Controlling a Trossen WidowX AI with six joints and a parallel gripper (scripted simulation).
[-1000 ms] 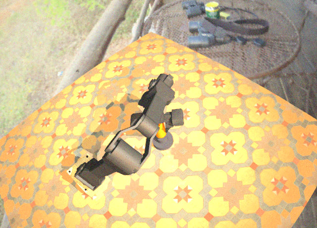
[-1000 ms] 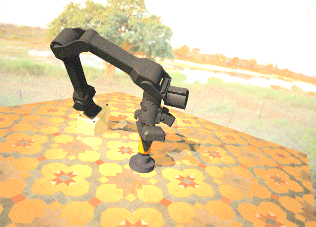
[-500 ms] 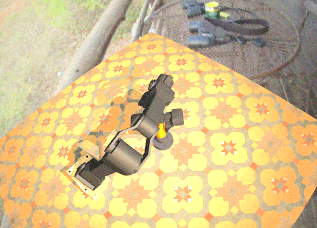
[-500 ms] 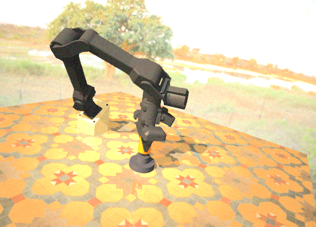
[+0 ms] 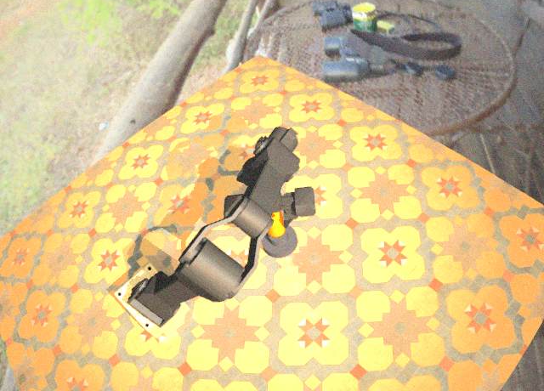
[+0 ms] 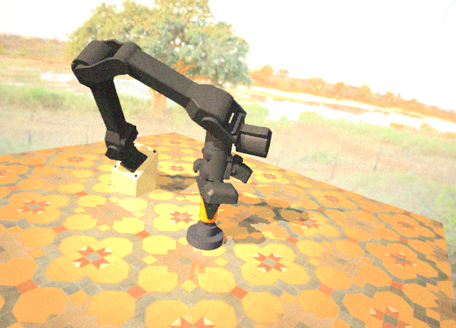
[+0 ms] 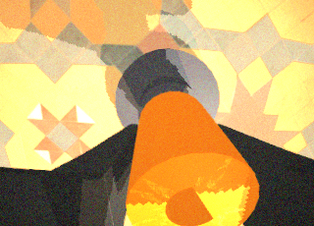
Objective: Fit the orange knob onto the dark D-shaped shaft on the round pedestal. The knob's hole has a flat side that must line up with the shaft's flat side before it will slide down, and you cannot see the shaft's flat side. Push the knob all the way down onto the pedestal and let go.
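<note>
My gripper tip is now 2 cm below the orange knob. Round my gripper tip: round pedestal: 4 cm below.
</note>
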